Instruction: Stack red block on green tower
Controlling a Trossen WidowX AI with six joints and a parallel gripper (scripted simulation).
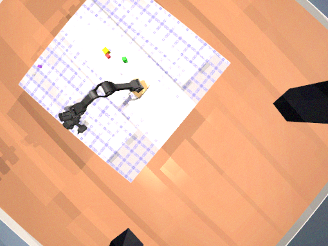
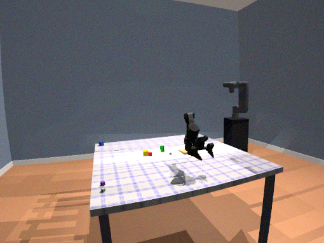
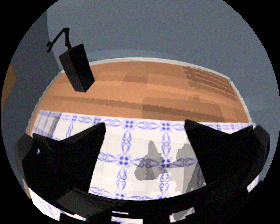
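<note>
Now: the red block 320 mm ahead of my gripper tip, 550 mm to the right of it and 120 mm below it. The rest, counted from my gripper tip: blue block (820 mm ahead, 990 mm to the right, 120 mm below); yellow block (360 mm ahead, 570 mm to the right, 110 mm below); purple block (650 mm ahead, 50 mm to the right, 120 mm below).
</note>
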